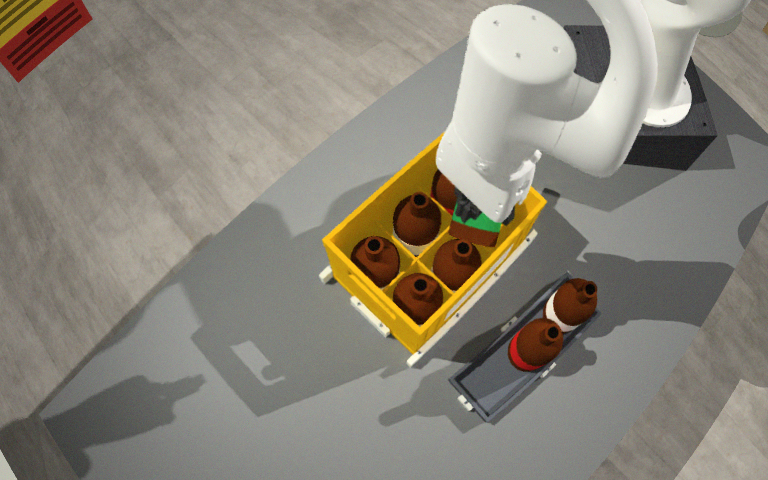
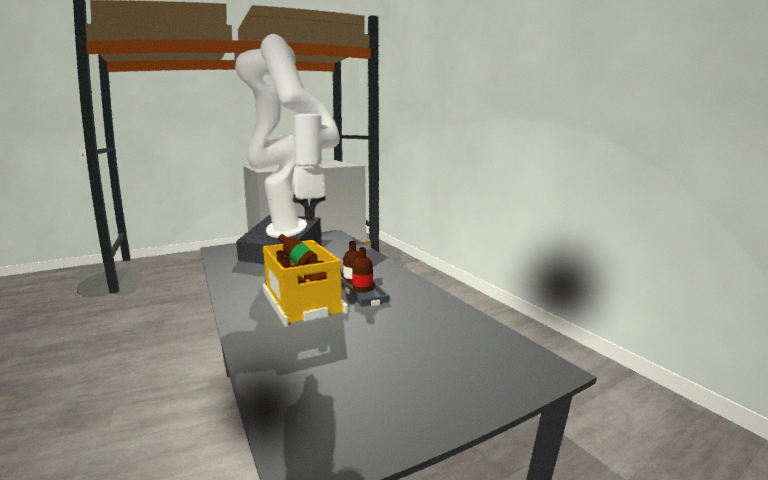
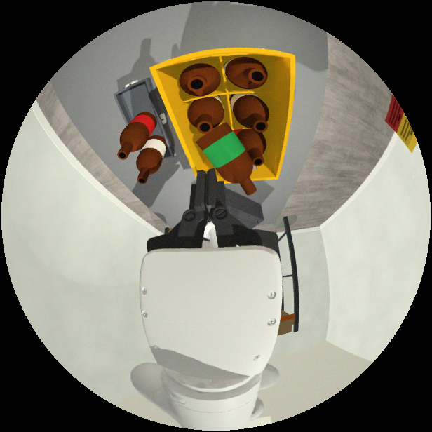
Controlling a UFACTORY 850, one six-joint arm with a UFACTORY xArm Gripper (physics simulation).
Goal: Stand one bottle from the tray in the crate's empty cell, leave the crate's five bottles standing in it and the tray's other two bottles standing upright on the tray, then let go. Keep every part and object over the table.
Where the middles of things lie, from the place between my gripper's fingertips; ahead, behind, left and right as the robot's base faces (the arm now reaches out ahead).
Labels:
Now: the green-label bottle (image 1: 483, 231) 90 mm behind my hand, 10 mm to the right of it and 130 mm below it. From my hand the other things lie so: white-label bottle (image 1: 575, 301) 80 mm behind, 200 mm to the left, 200 mm below.

